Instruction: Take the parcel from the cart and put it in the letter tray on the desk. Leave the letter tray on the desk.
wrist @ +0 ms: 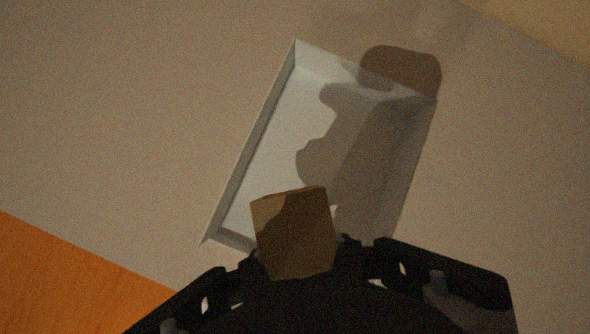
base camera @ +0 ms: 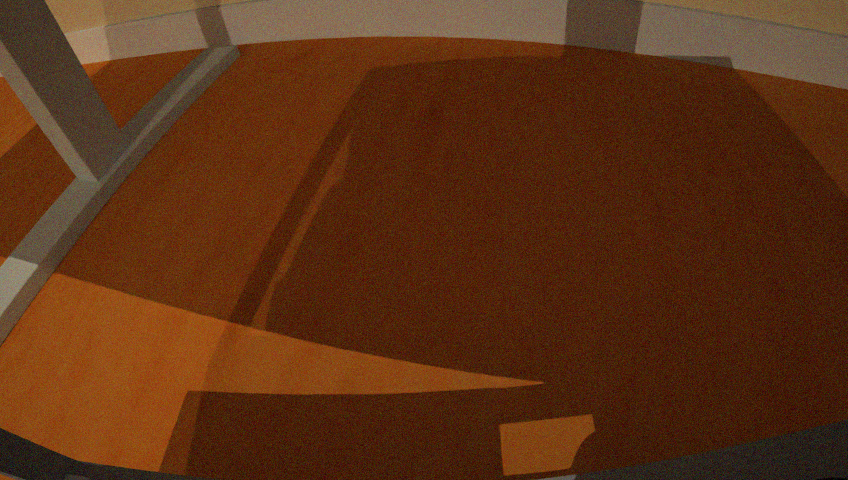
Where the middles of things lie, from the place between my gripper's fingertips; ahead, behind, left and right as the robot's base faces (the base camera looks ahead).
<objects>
The pale grey letter tray [wrist: 326, 121] lies 14 cm below my hand, 8 cm ahead of it and 4 cm to the right of it. From my hand the other things lie so: brown parcel [wrist: 295, 235] (1 cm above).
</objects>
